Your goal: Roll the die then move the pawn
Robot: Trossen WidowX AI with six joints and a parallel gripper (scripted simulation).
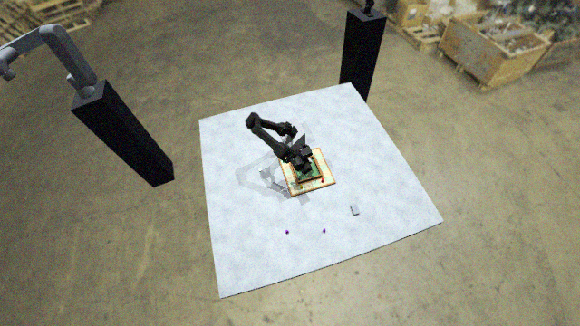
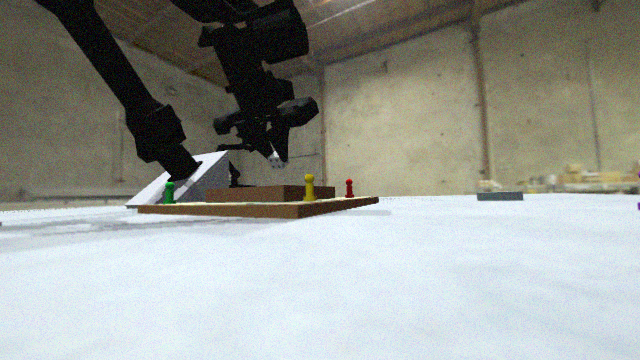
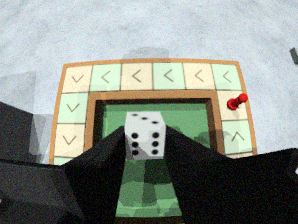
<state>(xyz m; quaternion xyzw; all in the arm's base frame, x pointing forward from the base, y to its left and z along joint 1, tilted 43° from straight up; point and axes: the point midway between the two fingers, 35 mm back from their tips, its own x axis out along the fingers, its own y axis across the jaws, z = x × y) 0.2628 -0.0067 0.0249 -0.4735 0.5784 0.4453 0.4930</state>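
Right now the red pawn is 12 cm ahead of my gripper tip, 6 cm below it and 3 cm to the left of it. The rest, counted from my gripper tip: white die (right at my gripper tip); then yellow pawn (11 cm ahead, 10 cm to the right, 6 cm below); then green pawn (13 cm to the right, 11 cm behind, 6 cm below).
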